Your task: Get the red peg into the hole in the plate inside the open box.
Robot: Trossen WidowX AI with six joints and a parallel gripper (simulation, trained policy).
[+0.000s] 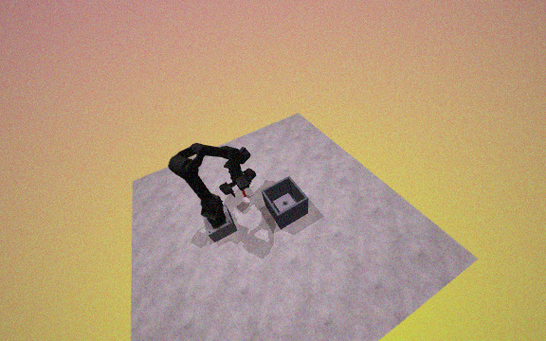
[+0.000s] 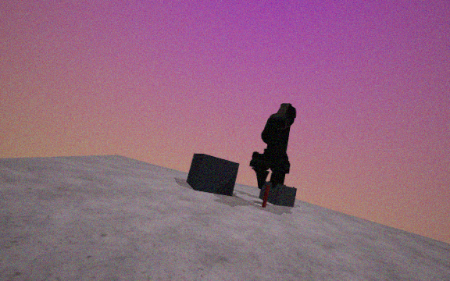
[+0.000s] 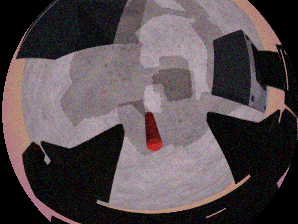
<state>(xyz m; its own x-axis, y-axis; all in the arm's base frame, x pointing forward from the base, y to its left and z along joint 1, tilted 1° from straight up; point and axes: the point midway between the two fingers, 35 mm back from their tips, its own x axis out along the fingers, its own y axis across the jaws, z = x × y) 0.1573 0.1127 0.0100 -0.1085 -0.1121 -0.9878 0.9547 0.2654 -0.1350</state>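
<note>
Now: gripper tip 3 cm above the red peg, 2 cm to the right of it and 1 cm short of it. Round my gripper tip: plate 18 cm to the right, 17 cm ahead, 2 cm below.
</note>
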